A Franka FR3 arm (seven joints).
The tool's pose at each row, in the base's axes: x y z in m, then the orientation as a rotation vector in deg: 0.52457, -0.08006, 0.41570, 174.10, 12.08, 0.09; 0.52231, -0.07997, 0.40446, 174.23, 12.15, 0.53; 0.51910, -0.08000, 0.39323, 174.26, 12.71, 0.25; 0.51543, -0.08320, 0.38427, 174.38, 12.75, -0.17; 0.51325, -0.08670, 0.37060, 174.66, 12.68, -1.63; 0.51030, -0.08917, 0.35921, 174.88, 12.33, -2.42; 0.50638, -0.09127, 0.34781, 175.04, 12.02, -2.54; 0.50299, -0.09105, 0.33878, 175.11, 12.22, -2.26; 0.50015, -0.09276, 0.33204, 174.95, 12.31, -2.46; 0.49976, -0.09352, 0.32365, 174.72, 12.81, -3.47; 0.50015, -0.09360, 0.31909, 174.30, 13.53, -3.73
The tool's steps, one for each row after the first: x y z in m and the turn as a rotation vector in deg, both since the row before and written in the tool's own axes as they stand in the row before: -0.00216, -0.00147, 0.01116, 0.11, 0.30, -0.03; -0.00318, -0.00146, 0.01114, 0.08, -0.16, -0.37; -0.00406, 0.00180, 0.00918, 0.14, -0.26, -0.03; -0.00255, 0.00191, 0.01392, 0.35, -0.93, 0.02; -0.00299, 0.00106, 0.01160, 0.24, -0.51, 0.21; -0.00379, 0.00062, 0.01162, 0.15, -0.08, 0.20; -0.00302, -0.00138, 0.00906, 0.06, 0.19, -0.12; -0.00284, 0.00078, 0.00691, -0.14, -0.14, -0.07; -0.00021, 0.00004, 0.00843, -0.14, -0.66, -0.36; 0.00058, -0.00023, 0.00453, -0.36, -0.18, -0.49
